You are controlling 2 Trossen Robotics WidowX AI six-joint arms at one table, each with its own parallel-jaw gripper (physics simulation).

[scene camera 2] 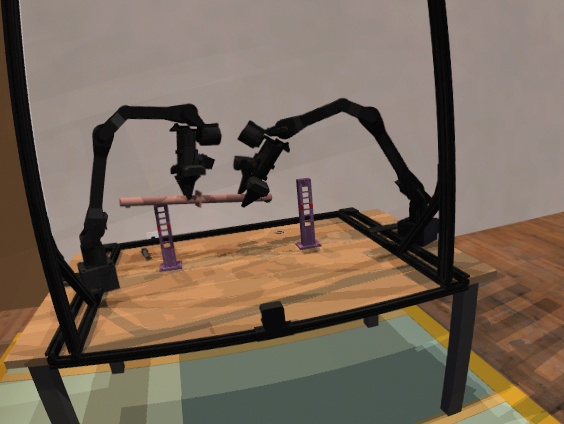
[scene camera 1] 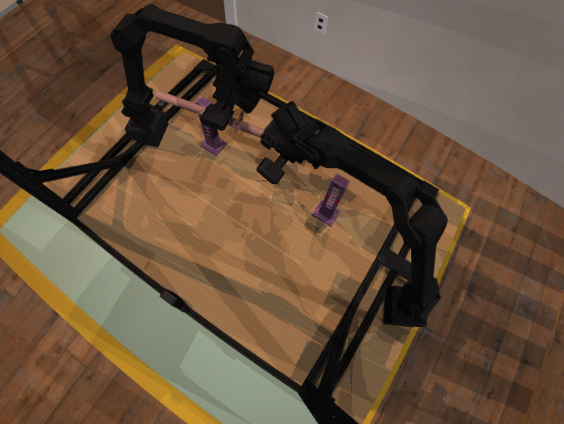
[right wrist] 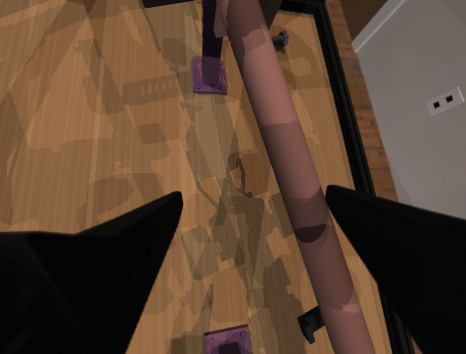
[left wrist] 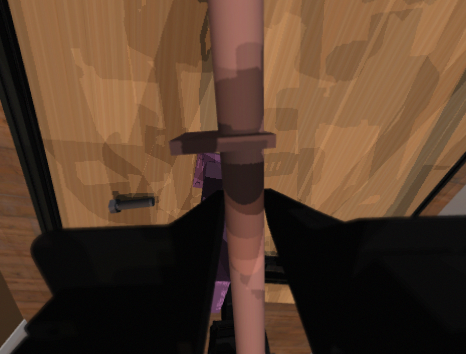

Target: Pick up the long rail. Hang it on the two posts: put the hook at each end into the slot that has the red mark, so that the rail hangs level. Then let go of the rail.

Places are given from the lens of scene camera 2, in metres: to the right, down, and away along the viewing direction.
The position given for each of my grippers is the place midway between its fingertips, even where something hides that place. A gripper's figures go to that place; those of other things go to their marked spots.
my left gripper (scene camera 2: 188, 199): -0.28, -0.04, 1.22
my right gripper (scene camera 2: 240, 200): -0.12, -0.04, 1.27
purple post (scene camera 2: 307, 233): 0.08, 0.07, 1.32
